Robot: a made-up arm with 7 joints. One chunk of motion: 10 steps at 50 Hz.
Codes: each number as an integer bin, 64 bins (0 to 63) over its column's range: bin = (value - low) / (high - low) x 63, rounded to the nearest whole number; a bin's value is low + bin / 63 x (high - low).
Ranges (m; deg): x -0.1..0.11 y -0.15..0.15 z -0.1..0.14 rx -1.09..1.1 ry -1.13..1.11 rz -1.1..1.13
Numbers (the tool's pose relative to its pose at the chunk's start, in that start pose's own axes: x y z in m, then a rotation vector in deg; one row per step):
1: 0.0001 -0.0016 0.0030 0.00 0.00 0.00
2: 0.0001 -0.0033 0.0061 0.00 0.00 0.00
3: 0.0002 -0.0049 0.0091 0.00 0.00 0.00
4: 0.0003 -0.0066 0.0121 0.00 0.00 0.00
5: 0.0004 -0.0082 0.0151 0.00 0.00 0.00
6: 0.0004 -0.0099 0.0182 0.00 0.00 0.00
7: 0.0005 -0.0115 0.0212 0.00 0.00 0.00
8: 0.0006 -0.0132 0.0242 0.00 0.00 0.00
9: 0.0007 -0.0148 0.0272 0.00 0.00 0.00
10: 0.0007 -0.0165 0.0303 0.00 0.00 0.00
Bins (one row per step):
1: 30 31 27 31 32 31
2: 30 31 28 31 32 31
3: 30 30 29 31 32 31
4: 30 30 29 31 32 31
5: 30 30 30 31 32 31
6: 30 29 31 31 32 31
7: 30 29 32 31 32 31
8: 30 29 33 31 32 31
9: 30 28 33 31 32 31
10: 30 28 34 31 32 31

